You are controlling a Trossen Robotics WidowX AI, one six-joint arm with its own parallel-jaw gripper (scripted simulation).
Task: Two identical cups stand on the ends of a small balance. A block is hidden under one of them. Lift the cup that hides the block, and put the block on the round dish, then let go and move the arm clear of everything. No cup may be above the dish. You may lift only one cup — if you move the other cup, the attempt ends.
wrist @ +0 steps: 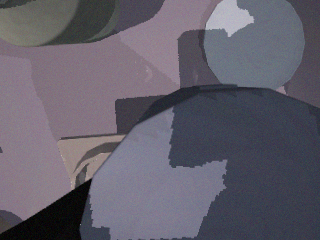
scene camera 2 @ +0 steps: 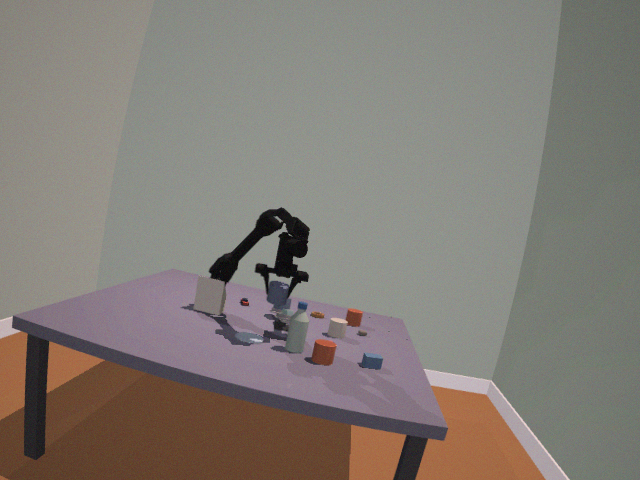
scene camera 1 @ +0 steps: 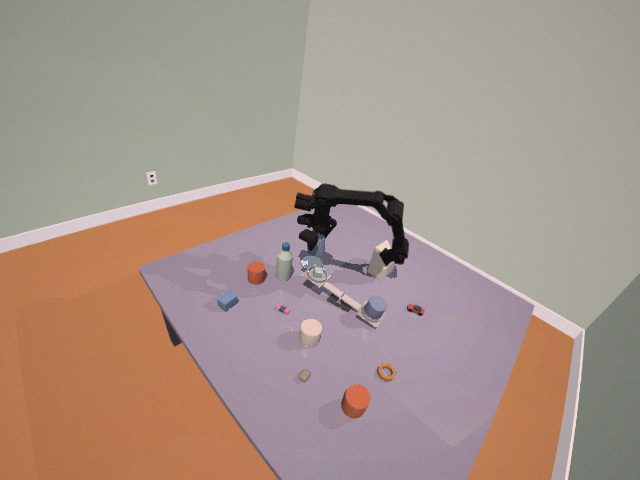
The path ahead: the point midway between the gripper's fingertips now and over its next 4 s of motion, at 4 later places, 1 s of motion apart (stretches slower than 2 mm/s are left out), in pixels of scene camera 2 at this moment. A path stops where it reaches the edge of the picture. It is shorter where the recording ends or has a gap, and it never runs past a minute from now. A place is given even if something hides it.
My gripper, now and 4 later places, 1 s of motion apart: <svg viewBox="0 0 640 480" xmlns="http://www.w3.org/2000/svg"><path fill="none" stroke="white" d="M277 296L221 317L220 322L273 304L288 311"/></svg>
